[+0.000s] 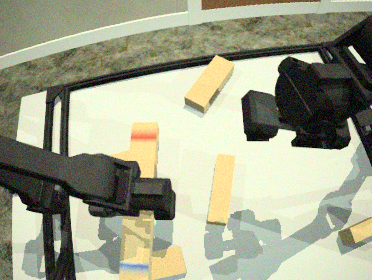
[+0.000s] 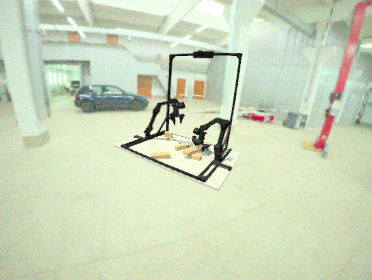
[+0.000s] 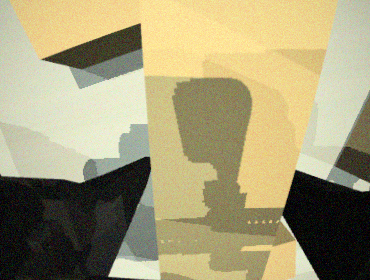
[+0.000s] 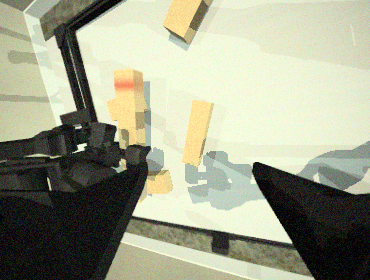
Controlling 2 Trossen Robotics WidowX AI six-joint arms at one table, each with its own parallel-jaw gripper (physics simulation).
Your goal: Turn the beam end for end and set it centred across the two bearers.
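Places are measured from the left arm's base along level axes (x ahead, y left, z up), in centimetres.
Pixels of known places: left gripper, fingertip midpoint: (image 1: 142, 211) (image 3: 204, 163) (image 4: 139, 145); right gripper, fingertip midpoint: (image 1: 270, 141) (image 2: 177, 124) (image 4: 199, 167); left arm's base, origin of the base link: (image 1: 54, 202) (image 2: 217, 160); right arm's base, origin of the base link: (image 2: 147, 137).
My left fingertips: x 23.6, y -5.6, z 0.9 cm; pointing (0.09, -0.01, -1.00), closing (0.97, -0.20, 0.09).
Note:
Ahead of a thing's pixels: the offset from my left fingertips to its top centre. "pt": to the spot under its first point.
The long wooden beam @[dx +0.3, dy +1.9, dz +4.8 cm] (image 1: 144, 150) (image 3: 211, 111) (image 4: 128, 111) (image 2: 191, 150) lies on two wooden bearers, one @[dx +1.5, dy -13.2, dz +1.0 cm] (image 1: 169, 262) (image 4: 159, 181) under its near end and one @[dx -2.4, dy +12.6, dz +1.0 cm] (image 1: 121, 155) (image 4: 111, 108) under its far part. Its red band @[pt dx +3.4, dy +16.9, dz +4.8 cm] (image 1: 143, 136) is at the far end and its blue band @[pt dx -2.7, dy -13.0, dz +4.9 cm] (image 1: 134, 266) at the near end. My left gripper (image 1: 147, 206) (image 3: 204, 163) (image 2: 199, 140) is open, with its fingers on either side of the beam's middle. My right gripper (image 1: 258, 116) (image 4: 199, 167) (image 2: 176, 116) is open and empty, raised at the right.
A loose wooden block @[dx +23.6, dy +33.0, dz +1.0 cm] (image 1: 210, 83) (image 4: 186, 16) lies at an angle near the far edge. Another block @[dx +19.5, dy +1.8, dz +1.6 cm] (image 1: 221, 189) (image 4: 198, 131) lies lengthwise to the right of the beam. A black frame (image 1: 129, 72) borders the white table.

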